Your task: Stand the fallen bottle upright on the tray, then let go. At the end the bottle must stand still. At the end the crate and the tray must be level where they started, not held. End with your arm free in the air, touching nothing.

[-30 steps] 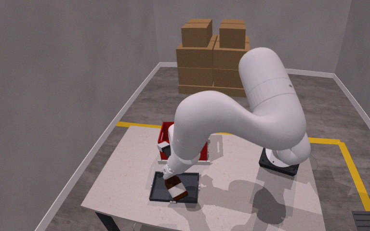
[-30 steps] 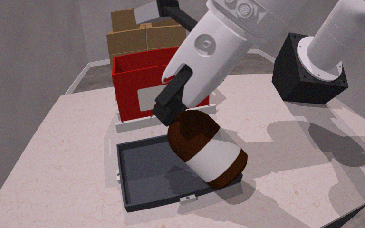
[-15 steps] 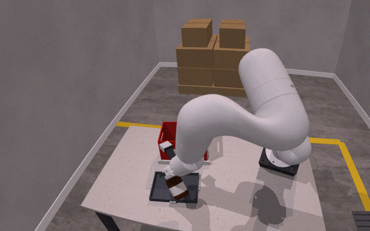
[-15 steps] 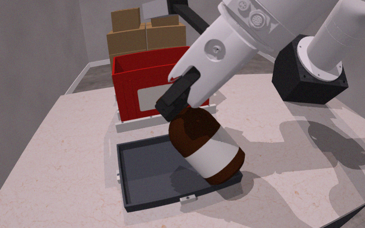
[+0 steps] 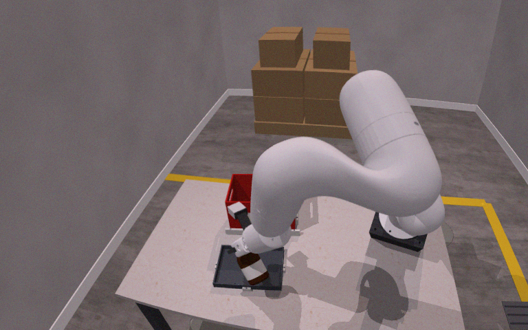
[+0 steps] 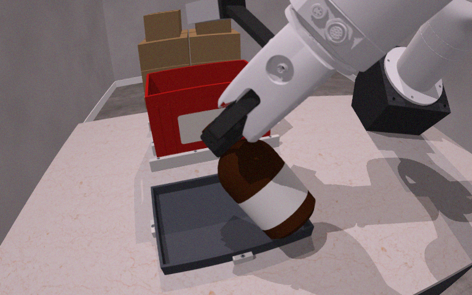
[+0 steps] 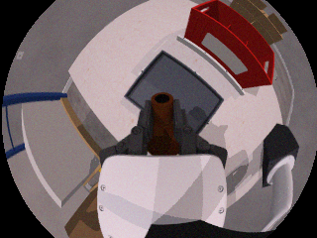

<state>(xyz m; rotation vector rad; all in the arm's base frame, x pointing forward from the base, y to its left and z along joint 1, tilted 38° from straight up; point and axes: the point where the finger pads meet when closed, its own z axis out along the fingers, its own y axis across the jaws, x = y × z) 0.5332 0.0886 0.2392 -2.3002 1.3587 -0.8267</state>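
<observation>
Now: the brown bottle 5 cm below my hand, 2 cm to the left of it and 2 cm behind it. The rest, counted from my hand: tray 19 cm below, 5 cm to the right; then red crate 34 cm to the right, 12 cm below.
</observation>
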